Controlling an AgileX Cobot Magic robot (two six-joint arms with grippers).
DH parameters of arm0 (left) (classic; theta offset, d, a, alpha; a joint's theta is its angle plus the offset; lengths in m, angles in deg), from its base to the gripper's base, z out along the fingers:
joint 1: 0 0.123 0 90
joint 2: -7.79 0 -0.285 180
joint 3: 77.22 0 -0.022 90
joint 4: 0 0.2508 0 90
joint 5: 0 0 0.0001 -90
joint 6: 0 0.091 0 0
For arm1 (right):
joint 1: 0 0.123 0 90
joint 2: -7.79 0 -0.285 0
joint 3: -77.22 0 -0.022 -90
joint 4: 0 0.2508 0 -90
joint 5: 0 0 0.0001 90
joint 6: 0 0.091 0 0
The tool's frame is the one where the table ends.
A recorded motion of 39 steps. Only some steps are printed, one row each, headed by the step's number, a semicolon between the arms.
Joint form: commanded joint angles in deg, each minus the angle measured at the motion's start. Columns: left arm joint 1, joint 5, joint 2, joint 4, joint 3, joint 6; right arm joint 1, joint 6, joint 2, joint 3, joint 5, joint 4.
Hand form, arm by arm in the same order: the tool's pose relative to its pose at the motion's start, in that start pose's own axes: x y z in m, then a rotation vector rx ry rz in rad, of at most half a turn. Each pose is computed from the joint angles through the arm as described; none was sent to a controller.
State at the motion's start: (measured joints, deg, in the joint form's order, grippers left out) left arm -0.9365 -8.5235 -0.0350 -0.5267 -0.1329 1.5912; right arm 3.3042 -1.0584 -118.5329 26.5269 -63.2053 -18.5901
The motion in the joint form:
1: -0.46 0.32 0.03 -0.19 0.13 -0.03; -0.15 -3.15 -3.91 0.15 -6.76 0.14
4: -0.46 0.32 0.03 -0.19 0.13 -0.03; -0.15 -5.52 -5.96 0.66 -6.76 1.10
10: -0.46 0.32 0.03 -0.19 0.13 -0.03; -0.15 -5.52 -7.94 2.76 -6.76 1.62
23: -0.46 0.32 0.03 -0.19 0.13 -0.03; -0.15 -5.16 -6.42 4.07 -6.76 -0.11
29: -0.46 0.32 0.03 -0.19 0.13 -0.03; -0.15 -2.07 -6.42 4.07 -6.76 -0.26
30: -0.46 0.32 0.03 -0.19 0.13 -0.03; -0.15 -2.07 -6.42 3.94 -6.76 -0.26
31: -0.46 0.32 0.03 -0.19 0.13 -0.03; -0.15 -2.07 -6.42 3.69 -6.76 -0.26
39: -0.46 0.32 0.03 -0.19 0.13 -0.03; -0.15 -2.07 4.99 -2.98 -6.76 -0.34
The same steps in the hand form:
1: 0.0002 -0.0005 0.0001 0.0084 -0.0040 -0.0033; 0.0081 0.0005 0.0043 -0.0011 -0.0558 -0.0339
4: 0.0002 -0.0005 0.0001 0.0084 -0.0040 -0.0033; 0.0166 -0.0006 0.0081 0.0106 -0.0294 -0.0614
10: 0.0002 -0.0005 0.0001 0.0084 -0.0040 -0.0033; 0.0197 -0.0037 0.0175 0.0194 -0.0306 -0.0588
23: 0.0002 -0.0005 0.0001 0.0084 -0.0040 -0.0033; 0.0072 -0.0043 0.0208 0.0005 -0.0792 -0.0778
29: 0.0002 -0.0005 0.0001 0.0084 -0.0040 -0.0033; 0.0072 -0.0040 0.0208 -0.0041 -0.0793 -0.0249
30: 0.0002 -0.0005 0.0001 0.0084 -0.0040 -0.0033; 0.0076 -0.0038 0.0203 -0.0044 -0.0772 -0.0242
31: 0.0002 -0.0005 0.0001 0.0084 -0.0040 -0.0033; 0.0085 -0.0034 0.0194 -0.0051 -0.0731 -0.0229
39: 0.0002 -0.0005 0.0001 0.0084 -0.0040 -0.0033; -0.0230 0.0026 -0.0177 0.0070 -0.1510 -0.0479

